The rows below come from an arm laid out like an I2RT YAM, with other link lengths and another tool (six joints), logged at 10 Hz.
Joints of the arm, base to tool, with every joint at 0 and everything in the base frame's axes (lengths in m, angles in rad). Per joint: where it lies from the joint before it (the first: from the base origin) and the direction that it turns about. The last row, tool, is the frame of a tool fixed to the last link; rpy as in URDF.
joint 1: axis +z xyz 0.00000 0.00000 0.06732
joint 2: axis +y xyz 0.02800 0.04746 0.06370
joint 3: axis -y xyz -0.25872 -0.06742 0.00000
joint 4: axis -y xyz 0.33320 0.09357 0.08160
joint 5: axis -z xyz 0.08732 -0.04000 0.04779
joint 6: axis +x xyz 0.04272 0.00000 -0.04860
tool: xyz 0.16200 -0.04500 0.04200 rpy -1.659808 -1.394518 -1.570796
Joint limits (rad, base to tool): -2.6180..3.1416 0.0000..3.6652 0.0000..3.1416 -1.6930..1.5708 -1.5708..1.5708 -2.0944..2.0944
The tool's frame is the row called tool.
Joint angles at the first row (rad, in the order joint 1, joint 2, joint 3, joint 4, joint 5, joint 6):
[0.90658 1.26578 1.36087 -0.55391 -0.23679 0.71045]
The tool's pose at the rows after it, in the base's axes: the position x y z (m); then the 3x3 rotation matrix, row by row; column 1 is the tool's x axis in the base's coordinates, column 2 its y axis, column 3 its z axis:
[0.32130, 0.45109, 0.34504], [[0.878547, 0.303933, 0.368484], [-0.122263, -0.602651, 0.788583], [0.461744, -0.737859, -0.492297]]
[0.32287, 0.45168, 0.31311], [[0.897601, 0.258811, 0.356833], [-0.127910, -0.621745, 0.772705], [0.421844, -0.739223, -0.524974]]
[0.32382, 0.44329, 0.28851], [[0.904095, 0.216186, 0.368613], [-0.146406, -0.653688, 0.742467], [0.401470, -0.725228, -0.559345]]
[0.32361, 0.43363, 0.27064], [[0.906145, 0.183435, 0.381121], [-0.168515, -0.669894, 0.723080], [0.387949, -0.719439, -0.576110]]
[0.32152, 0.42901, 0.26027], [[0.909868, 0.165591, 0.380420], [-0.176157, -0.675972, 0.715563], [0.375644, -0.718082, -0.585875]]
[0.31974, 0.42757, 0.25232], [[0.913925, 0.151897, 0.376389], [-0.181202, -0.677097, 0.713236], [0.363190, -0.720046, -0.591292]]
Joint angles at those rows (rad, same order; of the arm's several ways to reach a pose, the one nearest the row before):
[0.90657 1.28115 1.33096 -0.50388 -0.25217 0.73810]
[0.90582 1.28889 1.27583 -0.47833 -0.25002 0.76868]
[0.90696 1.27992 1.22746 -0.47662 -0.21916 0.78857]
[0.90470 1.25608 1.17204 -0.46279 -0.19747 0.80780]
[0.90421 1.24188 1.14082 -0.45699 -0.19280 0.82022]
[0.90497 1.23592 1.11954 -0.44797 -0.19300 0.83284]

